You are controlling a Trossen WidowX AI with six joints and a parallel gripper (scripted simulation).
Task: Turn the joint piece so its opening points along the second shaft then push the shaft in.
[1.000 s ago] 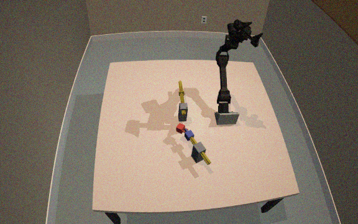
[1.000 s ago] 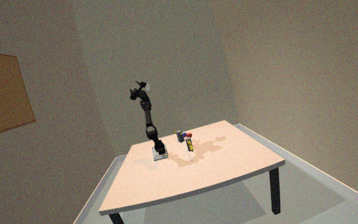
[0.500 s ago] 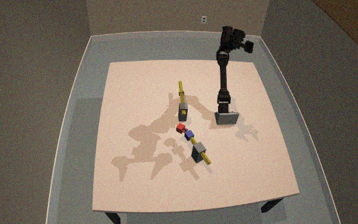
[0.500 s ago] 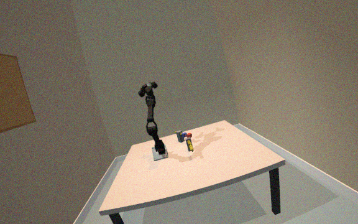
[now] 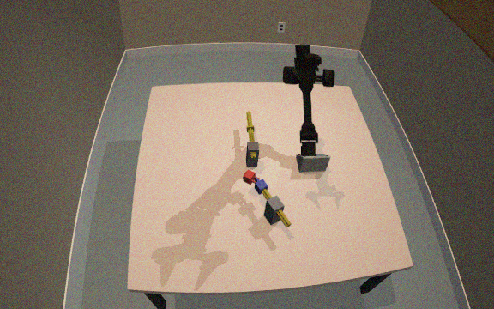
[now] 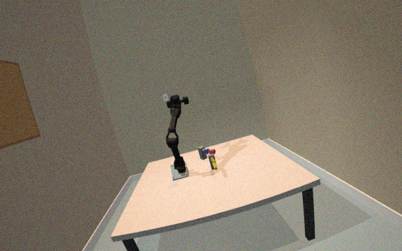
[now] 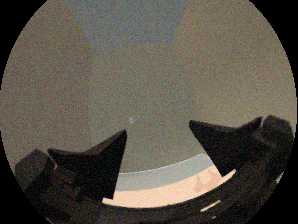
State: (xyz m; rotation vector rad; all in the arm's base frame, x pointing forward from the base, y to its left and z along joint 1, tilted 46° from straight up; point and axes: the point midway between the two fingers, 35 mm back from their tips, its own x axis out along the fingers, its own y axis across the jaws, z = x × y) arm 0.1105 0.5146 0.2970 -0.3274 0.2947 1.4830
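Right now my gripper tip is 55 cm above the red joint piece, 17 cm short of it and 3 cm to the left of it.
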